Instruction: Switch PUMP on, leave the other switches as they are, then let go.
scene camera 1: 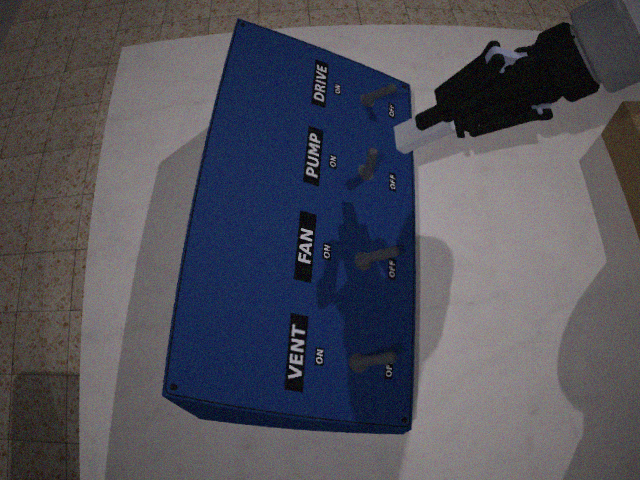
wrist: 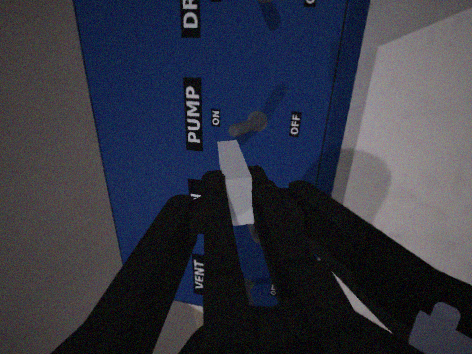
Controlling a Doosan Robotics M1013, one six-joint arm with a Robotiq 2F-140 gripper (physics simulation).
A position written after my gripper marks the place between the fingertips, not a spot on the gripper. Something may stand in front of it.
I see my gripper [scene camera 1: 399, 140] and a blue switch panel [wrist: 164, 89].
My gripper is seen too in the wrist view [wrist: 228, 158].
